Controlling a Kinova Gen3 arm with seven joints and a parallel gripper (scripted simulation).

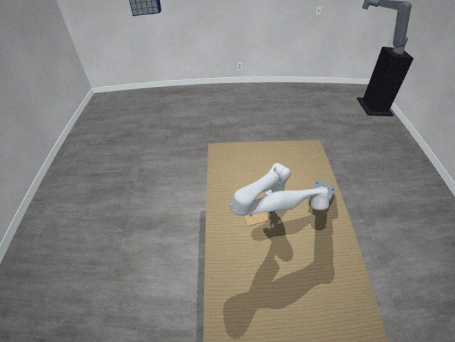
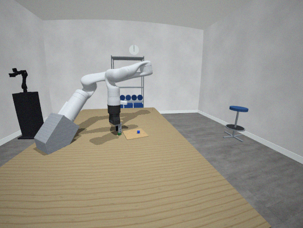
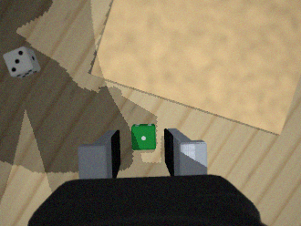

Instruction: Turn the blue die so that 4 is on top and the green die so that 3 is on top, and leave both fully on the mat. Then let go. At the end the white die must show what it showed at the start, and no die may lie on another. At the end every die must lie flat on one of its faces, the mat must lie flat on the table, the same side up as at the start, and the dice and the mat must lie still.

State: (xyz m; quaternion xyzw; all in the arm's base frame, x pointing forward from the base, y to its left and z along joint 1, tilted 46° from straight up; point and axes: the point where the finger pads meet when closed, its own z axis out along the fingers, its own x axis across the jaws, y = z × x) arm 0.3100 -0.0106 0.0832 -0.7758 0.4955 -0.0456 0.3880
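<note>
Right now my hand is 3 cm above the green die. From my hand the other things lie so: tan mat (11 cm ahead, 4 cm below, 1 cm to the left); then blue die (13 cm ahead, 3 cm below, 1 cm to the left); then white die (10 cm to the left, 3 cm below).
</note>
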